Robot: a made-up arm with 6 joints. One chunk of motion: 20 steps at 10 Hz.
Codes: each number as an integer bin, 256 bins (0 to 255) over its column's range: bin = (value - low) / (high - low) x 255, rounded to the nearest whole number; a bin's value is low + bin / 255 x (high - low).
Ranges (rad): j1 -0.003..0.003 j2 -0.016..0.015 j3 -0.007..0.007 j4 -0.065..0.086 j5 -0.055..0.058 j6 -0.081..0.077
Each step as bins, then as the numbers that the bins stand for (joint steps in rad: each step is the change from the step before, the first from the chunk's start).
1 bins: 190 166 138 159 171 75
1 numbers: 0.00147 0.00418 0.00058 0.02915 0.02078 -0.03453
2 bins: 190 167 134 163 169 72
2 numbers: 0.00147 0.00430 0.00036 0.03152 0.01989 -0.03639
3 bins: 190 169 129 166 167 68
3 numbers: 0.00147 0.00455 0.00008 0.03330 0.01900 -0.03887
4 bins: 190 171 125 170 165 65
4 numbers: 0.00147 0.00479 -0.00014 0.03567 0.01812 -0.04073
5 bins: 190 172 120 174 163 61
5 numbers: 0.00147 0.00491 -0.00041 0.03804 0.01723 -0.04320
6 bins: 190 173 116 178 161 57
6 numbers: 0.00147 0.00503 -0.00063 0.04040 0.01635 -0.04568
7 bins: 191 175 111 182 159 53
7 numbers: 0.00149 0.00527 -0.00091 0.04277 0.01546 -0.04816
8 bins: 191 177 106 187 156 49
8 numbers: 0.00149 0.00552 -0.00118 0.04573 0.01413 -0.05064
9 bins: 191 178 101 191 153 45
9 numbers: 0.00149 0.00564 -0.00145 0.04810 0.01280 -0.05312
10 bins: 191 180 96 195 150 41
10 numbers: 0.00149 0.00588 -0.00173 0.05047 0.01147 -0.05560
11 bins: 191 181 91 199 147 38
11 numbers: 0.00149 0.00600 -0.00200 0.05284 0.01014 -0.05745
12 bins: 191 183 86 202 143 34
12 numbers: 0.00149 0.00625 -0.00228 0.05462 0.00837 -0.05993
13 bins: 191 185 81 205 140 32
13 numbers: 0.00149 0.00649 -0.00255 0.05639 0.00704 -0.06117
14 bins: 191 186 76 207 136 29
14 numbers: 0.00149 0.00661 -0.00283 0.05758 0.00527 -0.06303
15 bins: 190 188 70 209 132 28
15 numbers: 0.00147 0.00685 -0.00316 0.05876 0.00349 -0.06365
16 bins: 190 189 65 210 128 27
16 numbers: 0.00147 0.00698 -0.00343 0.05935 0.00172 -0.06427
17 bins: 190 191 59 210 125 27
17 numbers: 0.00147 0.00722 -0.00376 0.05935 0.00039 -0.06427
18 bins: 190 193 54 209 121 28
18 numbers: 0.00147 0.00746 -0.00404 0.05876 -0.00138 -0.06365
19 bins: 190 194 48 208 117 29
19 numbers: 0.00147 0.00758 -0.00436 0.05817 -0.00315 -0.06303
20 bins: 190 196 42 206 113 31
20 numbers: 0.00147 0.00783 -0.00469 0.05698 -0.00493 -0.06179
